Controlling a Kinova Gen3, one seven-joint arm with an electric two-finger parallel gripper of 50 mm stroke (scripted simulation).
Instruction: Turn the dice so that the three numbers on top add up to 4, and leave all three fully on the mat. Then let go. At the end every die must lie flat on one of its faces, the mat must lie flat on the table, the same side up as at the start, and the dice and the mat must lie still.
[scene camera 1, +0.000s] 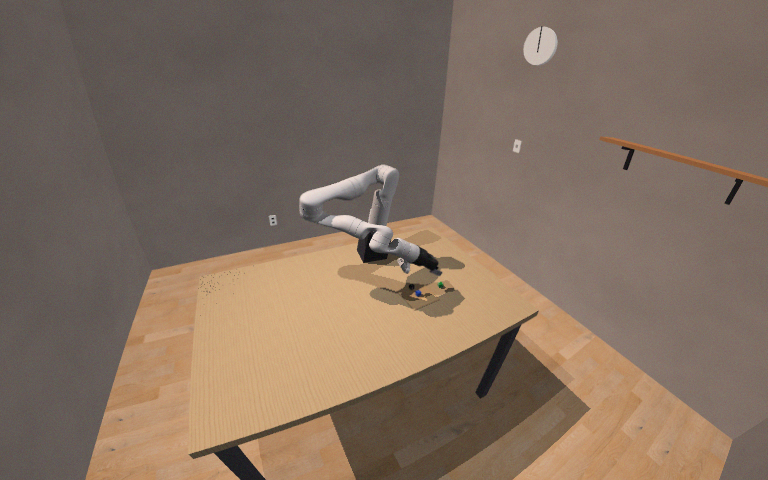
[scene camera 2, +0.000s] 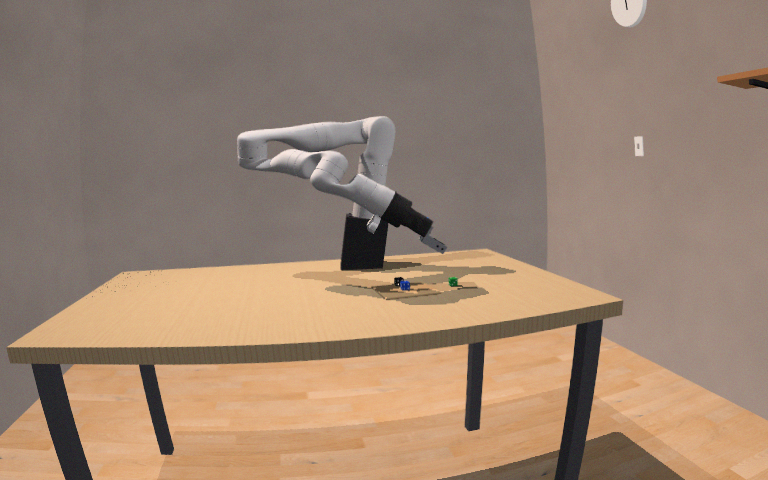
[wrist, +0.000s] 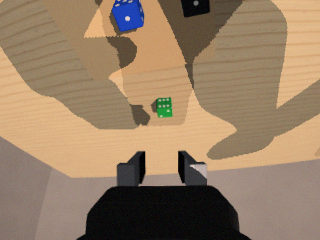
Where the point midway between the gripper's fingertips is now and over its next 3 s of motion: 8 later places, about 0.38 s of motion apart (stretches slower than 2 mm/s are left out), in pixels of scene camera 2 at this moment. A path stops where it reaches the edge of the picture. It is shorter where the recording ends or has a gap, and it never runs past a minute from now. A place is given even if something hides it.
My gripper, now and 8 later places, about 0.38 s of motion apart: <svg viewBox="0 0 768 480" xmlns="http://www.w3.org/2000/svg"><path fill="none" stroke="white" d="M443 249L445 248L447 247L447 244L450 240L455 238L456 238L456 239L453 243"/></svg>
